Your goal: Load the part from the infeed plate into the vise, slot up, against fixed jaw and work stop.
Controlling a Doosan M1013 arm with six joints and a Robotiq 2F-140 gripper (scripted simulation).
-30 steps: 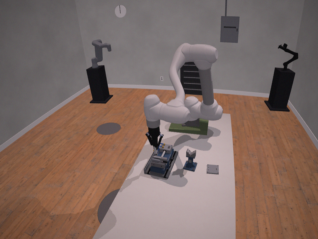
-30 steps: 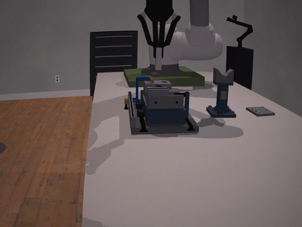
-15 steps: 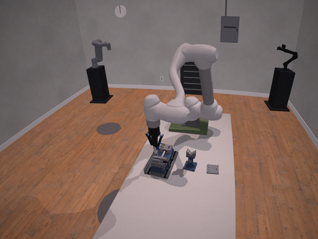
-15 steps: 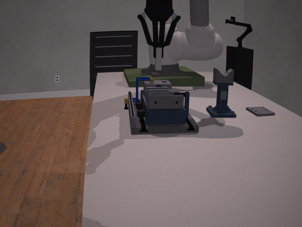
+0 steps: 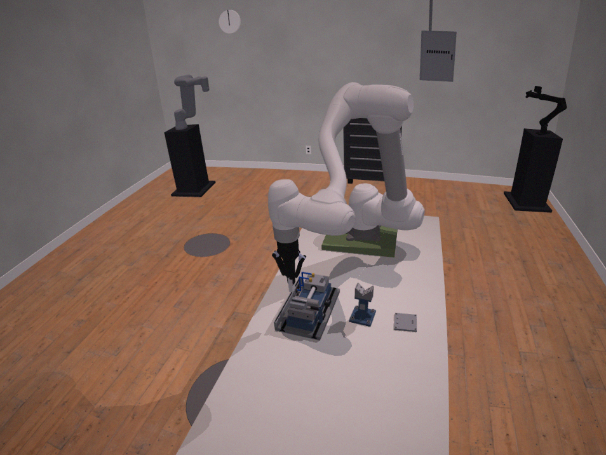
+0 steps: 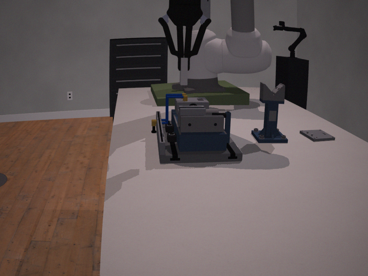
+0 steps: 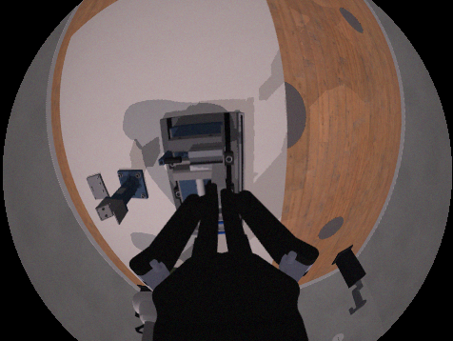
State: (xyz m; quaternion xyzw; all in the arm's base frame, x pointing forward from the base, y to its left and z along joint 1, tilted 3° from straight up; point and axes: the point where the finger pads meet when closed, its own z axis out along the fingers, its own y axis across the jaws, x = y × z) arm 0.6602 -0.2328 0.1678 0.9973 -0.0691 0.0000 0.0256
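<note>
Now: hand 100 mm above the grey part and 20 mm to the right of it. The rest, counted from my hand: vise 160 mm below, 60 mm behind, 50 mm to the left.
</note>
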